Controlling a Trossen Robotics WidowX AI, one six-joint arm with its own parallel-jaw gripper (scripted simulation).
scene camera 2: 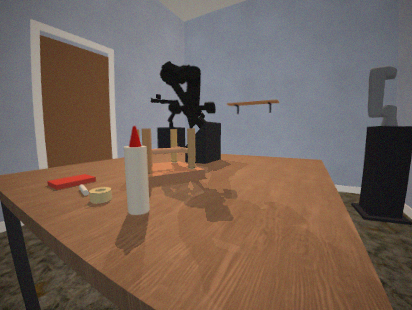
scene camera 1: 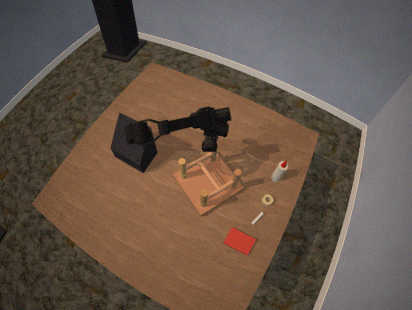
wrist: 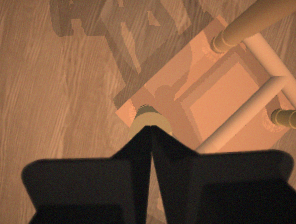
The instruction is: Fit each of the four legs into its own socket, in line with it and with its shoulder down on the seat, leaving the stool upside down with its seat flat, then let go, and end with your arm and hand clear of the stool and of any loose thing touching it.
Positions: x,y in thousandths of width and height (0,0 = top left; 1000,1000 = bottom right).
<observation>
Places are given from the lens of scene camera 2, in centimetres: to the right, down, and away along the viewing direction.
glue bottle (scene camera 2: 329,508): -15, 0, 38
</observation>
